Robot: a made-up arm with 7 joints. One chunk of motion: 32 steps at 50 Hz.
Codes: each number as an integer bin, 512 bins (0 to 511) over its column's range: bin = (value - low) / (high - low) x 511, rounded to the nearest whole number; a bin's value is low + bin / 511 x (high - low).
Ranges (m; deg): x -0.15..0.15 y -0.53..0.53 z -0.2..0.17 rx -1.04..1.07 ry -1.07..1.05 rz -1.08..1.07
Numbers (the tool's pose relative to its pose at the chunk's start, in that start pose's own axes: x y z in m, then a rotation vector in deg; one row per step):
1: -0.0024 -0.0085 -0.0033 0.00 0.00 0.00
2: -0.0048 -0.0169 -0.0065 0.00 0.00 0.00
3: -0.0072 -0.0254 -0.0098 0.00 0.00 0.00
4: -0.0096 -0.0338 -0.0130 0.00 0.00 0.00
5: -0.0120 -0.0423 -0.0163 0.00 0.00 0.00
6: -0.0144 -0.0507 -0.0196 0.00 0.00 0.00
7: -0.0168 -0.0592 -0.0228 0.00 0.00 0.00
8: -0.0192 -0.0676 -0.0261 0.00 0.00 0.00
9: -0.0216 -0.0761 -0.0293 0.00 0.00 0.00
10: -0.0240 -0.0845 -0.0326 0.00 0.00 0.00
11: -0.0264 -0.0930 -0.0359 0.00 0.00 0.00
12: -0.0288 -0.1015 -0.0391 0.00 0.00 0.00
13: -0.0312 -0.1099 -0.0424 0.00 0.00 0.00
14: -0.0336 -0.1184 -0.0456 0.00 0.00 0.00
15: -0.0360 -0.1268 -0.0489 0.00 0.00 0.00
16: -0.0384 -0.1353 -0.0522 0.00 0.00 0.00
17: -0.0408 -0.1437 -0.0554 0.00 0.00 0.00
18: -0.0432 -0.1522 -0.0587 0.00 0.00 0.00
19: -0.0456 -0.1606 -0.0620 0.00 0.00 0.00
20: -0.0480 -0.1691 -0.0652 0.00 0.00 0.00
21: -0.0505 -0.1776 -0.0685 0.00 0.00 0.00
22: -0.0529 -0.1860 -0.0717 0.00 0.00 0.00
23: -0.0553 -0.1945 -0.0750 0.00 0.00 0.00
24: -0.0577 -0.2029 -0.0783 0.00 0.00 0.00
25: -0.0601 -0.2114 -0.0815 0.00 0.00 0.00
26: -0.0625 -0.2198 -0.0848 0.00 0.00 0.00
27: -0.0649 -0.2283 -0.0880 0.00 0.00 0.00
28: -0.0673 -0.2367 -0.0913 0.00 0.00 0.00
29: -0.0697 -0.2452 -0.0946 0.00 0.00 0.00
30: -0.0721 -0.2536 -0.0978 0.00 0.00 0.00
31: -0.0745 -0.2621 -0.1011 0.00 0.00 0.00
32: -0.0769 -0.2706 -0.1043 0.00 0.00 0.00
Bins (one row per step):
1: 251 251 272 252 258 257
2: 247 247 267 252 258 257
3: 243 243 263 252 258 257
4: 239 239 258 252 258 257
5: 235 235 254 252 258 257
6: 231 231 249 252 258 257
7: 227 227 245 252 258 257
8: 223 223 240 252 258 257
9: 219 219 236 252 258 257
10: 215 215 231 252 258 257
11: 211 211 227 252 258 257
12: 206 207 222 252 258 257
13: 202 203 218 252 258 257
14: 198 198 213 252 258 257
15: 194 194 209 252 258 257
16: 190 190 204 252 258 257
17: 186 186 200 252 258 257
18: 182 182 195 252 258 257
19: 178 178 191 252 258 257
20: 174 174 186 252 258 257
21: 169 170 182 252 258 257
22: 165 166 177 252 258 257
23: 161 162 173 252 258 257
24: 157 158 168 252 258 257
25: 153 154 164 252 258 257
26: 149 150 159 252 258 257
27: 145 145 155 252 258 257
28: 141 141 150 252 258 257
29: 137 137 146 252 258 257
30: 133 133 141 252 258 257
31: 129 129 137 252 258 257
32: 125 125 132 252 258 257

